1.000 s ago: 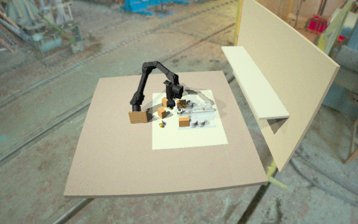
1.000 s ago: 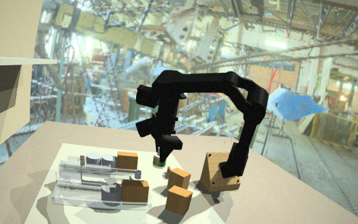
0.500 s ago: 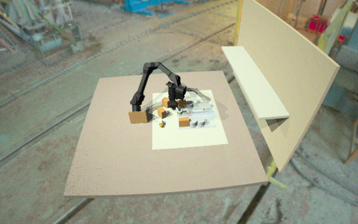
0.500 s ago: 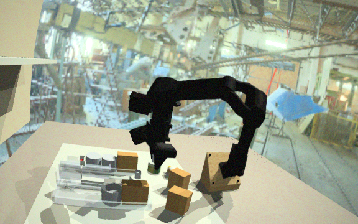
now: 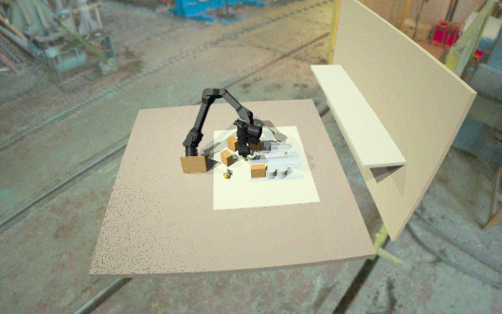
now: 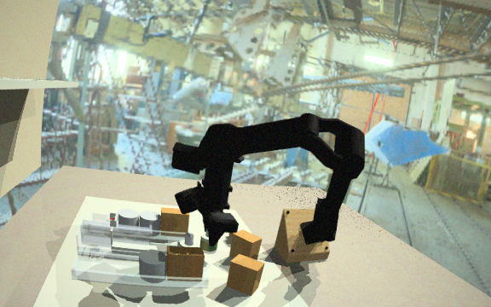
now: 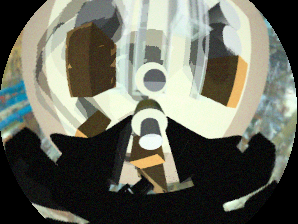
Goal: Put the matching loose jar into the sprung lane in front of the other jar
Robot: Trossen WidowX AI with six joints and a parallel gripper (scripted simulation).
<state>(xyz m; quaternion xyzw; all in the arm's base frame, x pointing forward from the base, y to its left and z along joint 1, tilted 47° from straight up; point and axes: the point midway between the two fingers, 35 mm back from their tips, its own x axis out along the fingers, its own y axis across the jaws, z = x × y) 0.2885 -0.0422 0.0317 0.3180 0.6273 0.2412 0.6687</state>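
Now: gripper tip 20 cm short of the clear sprung lane, 4 cm to the left of it and 4 cm above it. Also, from my gripper tip: red mark (23 cm ahead, 6 cm to the right, 1 cm above); yellow jar (11 cm behind, 11 cm to the right, 4 cm below); pusher plate (16 cm ahead, 4 cm to the right, 1 cm below).
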